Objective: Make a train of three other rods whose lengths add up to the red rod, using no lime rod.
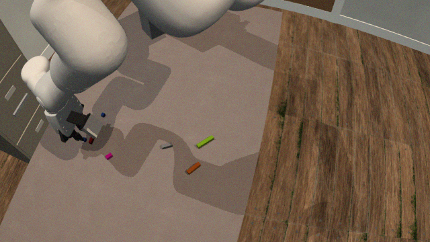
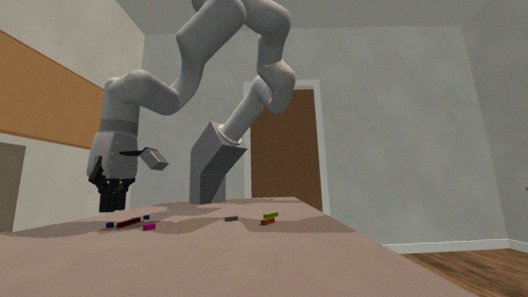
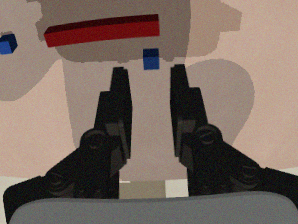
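My gripper is now 50 mm above the red rod, 30 mm past it and 20 mm to the right of it. Round my hand: grey rod 240 mm to the left, 100 mm behind, 50 mm below; orange rod 340 mm to the left, 80 mm behind, 50 mm below; magenta rod 110 mm to the left, 50 mm below, 10 mm ahead.
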